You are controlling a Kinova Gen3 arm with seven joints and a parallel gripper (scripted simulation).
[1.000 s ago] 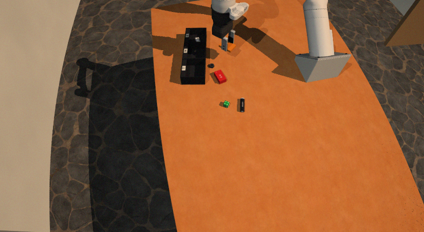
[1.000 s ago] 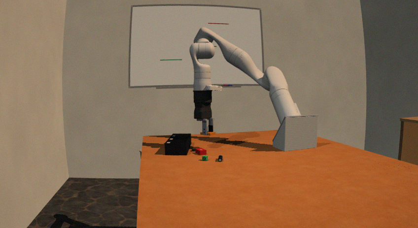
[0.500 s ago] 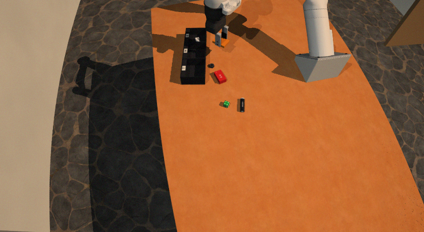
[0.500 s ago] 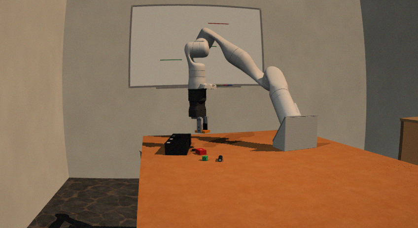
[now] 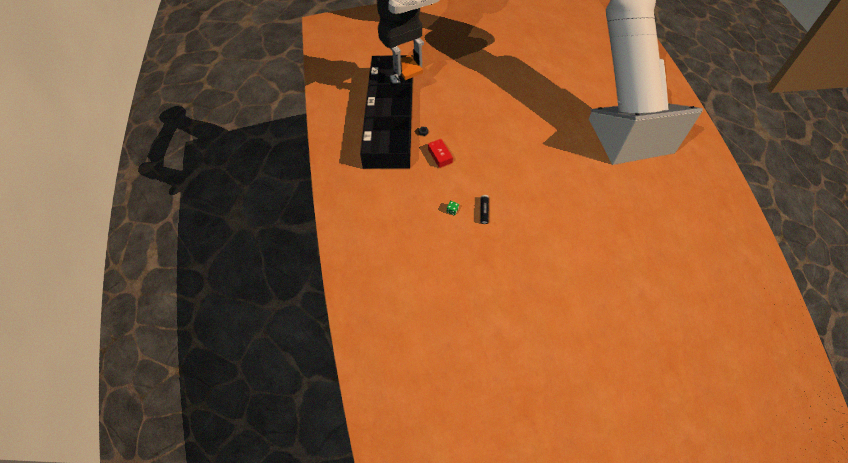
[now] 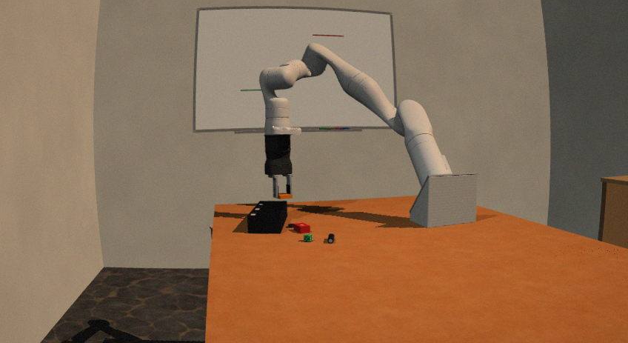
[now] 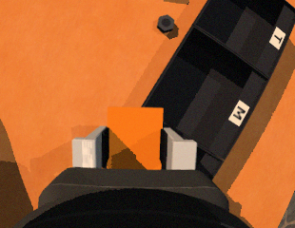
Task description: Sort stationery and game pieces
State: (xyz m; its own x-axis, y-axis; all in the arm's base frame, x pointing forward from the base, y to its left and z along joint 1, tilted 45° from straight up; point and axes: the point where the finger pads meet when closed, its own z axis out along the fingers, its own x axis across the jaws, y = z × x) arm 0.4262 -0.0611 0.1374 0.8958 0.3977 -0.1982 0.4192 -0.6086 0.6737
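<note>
Right now the grey-and-white piece is 3 cm ahead of my hand, 3 cm to the right of it and 7 cm below it. Also, from my hand: orange block (1 cm below); black nut (2 cm behind, 11 cm to the left, 8 cm below); black row (4 cm ahead, 6 cm to the left, 6 cm below).
</note>
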